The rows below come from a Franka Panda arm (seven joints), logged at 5 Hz.
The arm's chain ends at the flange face. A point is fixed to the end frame.
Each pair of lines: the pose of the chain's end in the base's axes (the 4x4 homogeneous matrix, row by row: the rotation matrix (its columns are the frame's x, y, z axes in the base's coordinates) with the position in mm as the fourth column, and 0 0 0 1 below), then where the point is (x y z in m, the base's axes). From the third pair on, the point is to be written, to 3 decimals.
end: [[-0.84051 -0.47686 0.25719 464.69], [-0.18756 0.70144 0.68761 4.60], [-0.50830 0.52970 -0.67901 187.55], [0 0 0 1]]
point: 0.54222 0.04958 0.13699
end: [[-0.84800 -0.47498 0.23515 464.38], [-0.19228 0.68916 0.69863 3.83], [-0.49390 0.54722 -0.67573 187.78], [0 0 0 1]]
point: 0.54033 0.05037 0.13625
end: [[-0.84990 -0.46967 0.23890 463.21], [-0.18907 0.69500 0.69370 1.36], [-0.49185 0.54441 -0.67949 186.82], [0 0 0 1]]
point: 0.539 0.047 0.135
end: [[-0.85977 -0.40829 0.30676 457.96], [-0.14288 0.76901 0.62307 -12.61], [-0.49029 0.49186 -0.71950 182.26], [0 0 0 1]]
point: 0.538 0.023 0.129
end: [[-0.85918 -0.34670 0.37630 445.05], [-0.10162 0.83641 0.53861 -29.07], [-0.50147 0.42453 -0.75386 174.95], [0 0 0 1]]
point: 0.529 -0.005 0.121
